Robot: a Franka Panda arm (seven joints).
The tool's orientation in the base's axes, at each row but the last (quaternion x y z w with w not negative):
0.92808 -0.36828 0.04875 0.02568
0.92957 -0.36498 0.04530 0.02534
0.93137 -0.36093 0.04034 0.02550
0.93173 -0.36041 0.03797 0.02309
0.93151 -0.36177 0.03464 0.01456
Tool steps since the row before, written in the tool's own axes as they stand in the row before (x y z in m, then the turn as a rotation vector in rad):
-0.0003 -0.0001 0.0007 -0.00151 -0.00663 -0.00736
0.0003 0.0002 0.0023 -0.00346 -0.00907 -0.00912
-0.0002 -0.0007 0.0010 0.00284 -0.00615 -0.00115
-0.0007 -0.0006 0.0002 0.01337 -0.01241 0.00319
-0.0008 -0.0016 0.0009 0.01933 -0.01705 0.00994
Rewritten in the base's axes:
-0.0001 0.0002 -0.0007 0.00293 0.00647 0.00707
0.0002 -0.0005 -0.0023 0.00305 0.00971 0.00859
0.0004 0.0006 -0.0010 0.00617 0.00272 0.00130
-0.0001 0.0009 -0.0003 0.01839 -0.00001 -0.00220
0.0005 0.0017 -0.0010 0.02627 -0.00095 -0.00850

